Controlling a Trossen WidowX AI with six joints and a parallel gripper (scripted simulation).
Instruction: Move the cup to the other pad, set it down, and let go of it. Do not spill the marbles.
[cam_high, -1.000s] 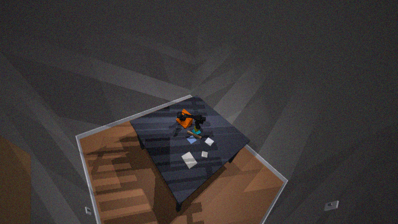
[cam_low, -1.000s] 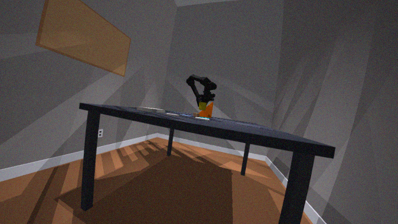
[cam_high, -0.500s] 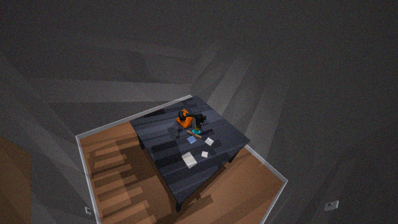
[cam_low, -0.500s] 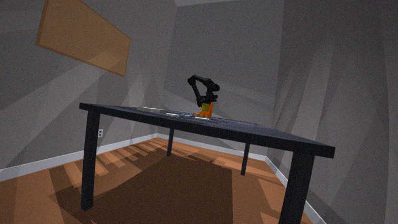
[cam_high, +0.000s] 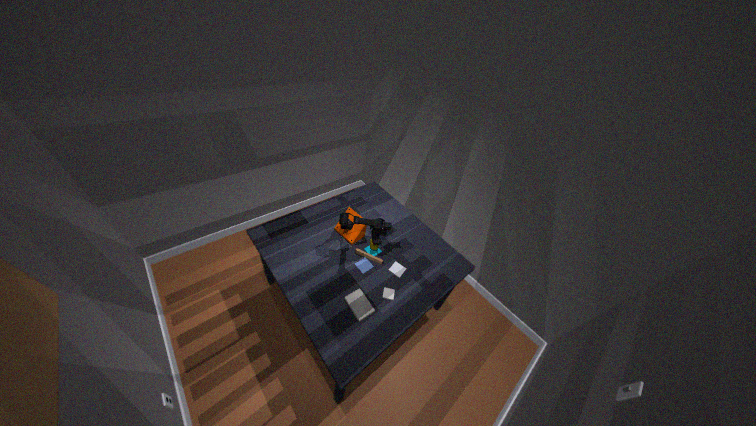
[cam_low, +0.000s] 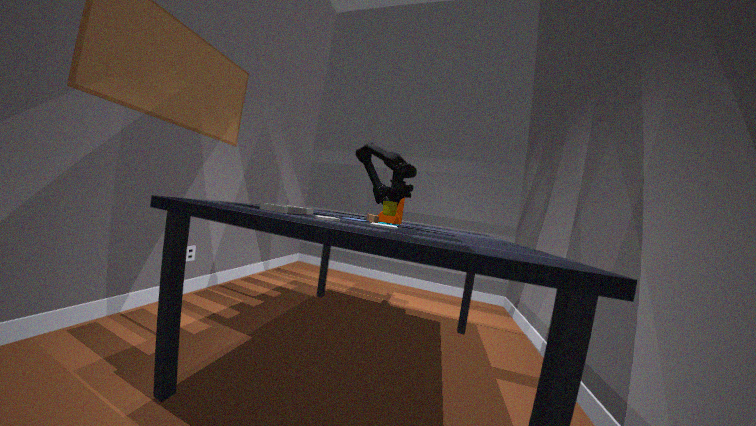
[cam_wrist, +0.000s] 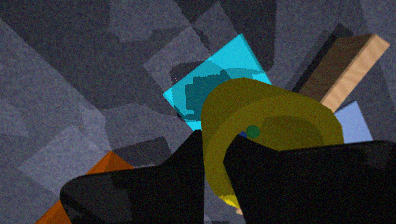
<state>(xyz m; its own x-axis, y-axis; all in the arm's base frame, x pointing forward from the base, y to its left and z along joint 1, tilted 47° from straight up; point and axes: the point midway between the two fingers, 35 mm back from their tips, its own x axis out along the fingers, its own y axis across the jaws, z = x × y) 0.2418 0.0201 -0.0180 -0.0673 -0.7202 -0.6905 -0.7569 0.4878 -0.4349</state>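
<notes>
Right now my gripper tip is 20 mm short of the cyan pad, 20 mm to the left of it and 90 mm above it. Also, from my gripper tip: wooden stick (40 mm ahead, 100 mm to the right, 70 mm below); then pale blue pad (70 mm ahead, 170 mm to the right, 90 mm below); then yellow cup (20 mm ahead, 20 mm to the right).
</notes>
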